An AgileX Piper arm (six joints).
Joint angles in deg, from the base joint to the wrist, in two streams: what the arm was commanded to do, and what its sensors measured. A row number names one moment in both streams.
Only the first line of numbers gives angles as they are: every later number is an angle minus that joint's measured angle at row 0.
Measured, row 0:
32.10, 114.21, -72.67, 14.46, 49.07, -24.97
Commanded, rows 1 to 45:
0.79, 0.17, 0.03, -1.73, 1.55, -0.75
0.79, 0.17, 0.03, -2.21, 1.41, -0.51
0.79, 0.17, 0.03, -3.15, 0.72, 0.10
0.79, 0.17, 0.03, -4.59, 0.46, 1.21
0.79, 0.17, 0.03, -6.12, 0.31, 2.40
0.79, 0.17, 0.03, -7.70, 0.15, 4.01
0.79, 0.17, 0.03, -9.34, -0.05, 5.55
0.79, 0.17, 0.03, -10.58, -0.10, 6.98
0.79, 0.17, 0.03, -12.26, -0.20, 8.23
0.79, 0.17, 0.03, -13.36, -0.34, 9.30
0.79, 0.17, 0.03, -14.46, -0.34, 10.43
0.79, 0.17, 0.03, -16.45, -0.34, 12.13
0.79, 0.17, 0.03, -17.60, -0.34, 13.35
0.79, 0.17, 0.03, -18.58, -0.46, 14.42
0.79, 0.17, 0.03, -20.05, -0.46, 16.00
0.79, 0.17, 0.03, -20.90, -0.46, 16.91
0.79, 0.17, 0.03, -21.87, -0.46, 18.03
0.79, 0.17, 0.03, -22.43, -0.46, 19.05
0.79, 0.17, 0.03, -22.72, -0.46, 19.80
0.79, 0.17, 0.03, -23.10, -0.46, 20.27
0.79, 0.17, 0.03, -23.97, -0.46, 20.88
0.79, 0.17, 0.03, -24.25, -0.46, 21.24
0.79, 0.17, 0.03, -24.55, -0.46, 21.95
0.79, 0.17, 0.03, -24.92, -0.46, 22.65
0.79, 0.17, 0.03, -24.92, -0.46, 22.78
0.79, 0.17, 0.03, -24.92, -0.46, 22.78
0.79, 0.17, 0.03, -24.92, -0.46, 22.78
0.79, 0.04, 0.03, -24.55, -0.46, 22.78
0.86, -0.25, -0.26, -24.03, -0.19, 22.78
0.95, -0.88, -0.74, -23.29, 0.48, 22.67
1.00, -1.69, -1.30, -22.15, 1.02, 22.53
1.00, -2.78, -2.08, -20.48, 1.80, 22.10
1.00, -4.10, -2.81, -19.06, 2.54, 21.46
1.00, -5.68, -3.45, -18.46, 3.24, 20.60
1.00, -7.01, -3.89, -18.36, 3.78, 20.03
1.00, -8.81, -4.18, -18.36, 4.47, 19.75
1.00, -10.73, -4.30, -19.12, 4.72, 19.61
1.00, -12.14, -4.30, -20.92, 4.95, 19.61
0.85, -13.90, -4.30, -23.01, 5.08, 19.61
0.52, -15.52, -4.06, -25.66, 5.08, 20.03
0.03, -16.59, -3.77, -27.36, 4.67, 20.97
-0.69, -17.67, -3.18, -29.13, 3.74, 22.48
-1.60, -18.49, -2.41, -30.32, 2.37, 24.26
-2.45, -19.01, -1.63, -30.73, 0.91, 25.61
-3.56, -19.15, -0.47, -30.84, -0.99, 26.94
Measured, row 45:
-0.14, -16.99, -3.35, -27.08, 3.38, 22.29
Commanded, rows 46 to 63:
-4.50, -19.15, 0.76, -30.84, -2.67, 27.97
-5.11, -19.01, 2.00, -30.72, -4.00, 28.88
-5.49, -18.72, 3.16, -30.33, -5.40, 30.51
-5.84, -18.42, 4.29, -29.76, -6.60, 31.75
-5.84, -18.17, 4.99, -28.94, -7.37, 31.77
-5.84, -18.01, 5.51, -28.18, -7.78, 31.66
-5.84, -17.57, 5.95, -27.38, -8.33, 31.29
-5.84, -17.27, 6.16, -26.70, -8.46, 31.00
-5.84, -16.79, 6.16, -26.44, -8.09, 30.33
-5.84, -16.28, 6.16, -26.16, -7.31, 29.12
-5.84, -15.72, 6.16, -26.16, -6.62, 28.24
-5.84, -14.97, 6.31, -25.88, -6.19, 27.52
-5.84, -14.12, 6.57, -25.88, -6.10, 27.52
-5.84, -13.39, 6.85, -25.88, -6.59, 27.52
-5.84, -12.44, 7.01, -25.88, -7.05, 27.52
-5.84, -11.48, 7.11, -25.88, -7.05, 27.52
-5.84, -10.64, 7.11, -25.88, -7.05, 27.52
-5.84, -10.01, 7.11, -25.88, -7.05, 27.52
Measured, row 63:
-5.50, -12.49, 6.60, -26.01, -6.59, 28.32
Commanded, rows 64 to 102:
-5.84, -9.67, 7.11, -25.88, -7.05, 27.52
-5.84, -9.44, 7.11, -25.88, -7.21, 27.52
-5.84, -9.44, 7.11, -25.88, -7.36, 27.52
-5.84, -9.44, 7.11, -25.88, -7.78, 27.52
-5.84, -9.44, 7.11, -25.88, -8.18, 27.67
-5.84, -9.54, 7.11, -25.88, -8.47, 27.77
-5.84, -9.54, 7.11, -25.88, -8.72, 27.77
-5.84, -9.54, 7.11, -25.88, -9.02, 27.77
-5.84, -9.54, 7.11, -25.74, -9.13, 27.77
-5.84, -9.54, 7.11, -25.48, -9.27, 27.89
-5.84, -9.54, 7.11, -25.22, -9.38, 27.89
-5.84, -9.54, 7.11, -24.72, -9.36, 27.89
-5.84, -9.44, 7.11, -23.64, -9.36, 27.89
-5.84, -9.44, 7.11, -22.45, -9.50, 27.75
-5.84, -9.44, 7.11, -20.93, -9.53, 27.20
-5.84, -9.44, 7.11, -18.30, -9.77, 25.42
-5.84, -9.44, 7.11, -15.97, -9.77, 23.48
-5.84, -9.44, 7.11, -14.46, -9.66, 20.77
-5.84, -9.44, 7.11, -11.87, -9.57, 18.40
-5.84, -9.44, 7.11, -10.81, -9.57, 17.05
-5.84, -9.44, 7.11, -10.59, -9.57, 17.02
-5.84, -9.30, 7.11, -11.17, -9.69, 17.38
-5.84, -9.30, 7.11, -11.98, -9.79, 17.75
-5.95, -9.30, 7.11, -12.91, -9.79, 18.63
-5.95, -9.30, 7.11, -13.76, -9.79, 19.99
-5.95, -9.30, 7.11, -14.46, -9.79, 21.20
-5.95, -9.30, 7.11, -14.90, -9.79, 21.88
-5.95, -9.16, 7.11, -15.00, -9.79, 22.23
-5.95, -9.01, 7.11, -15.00, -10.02, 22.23
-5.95, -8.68, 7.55, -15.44, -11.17, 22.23
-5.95, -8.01, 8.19, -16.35, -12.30, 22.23
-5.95, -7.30, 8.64, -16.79, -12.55, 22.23
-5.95, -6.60, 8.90, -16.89, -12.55, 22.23
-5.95, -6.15, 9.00, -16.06, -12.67, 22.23
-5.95, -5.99, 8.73, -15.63, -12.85, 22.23
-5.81, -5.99, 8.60, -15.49, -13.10, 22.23
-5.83, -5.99, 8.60, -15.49, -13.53, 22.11
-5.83, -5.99, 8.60, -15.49, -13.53, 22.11
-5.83, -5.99, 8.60, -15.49, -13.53, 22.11
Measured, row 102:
-5.73, -6.53, 8.38, -15.59, -12.74, 21.87
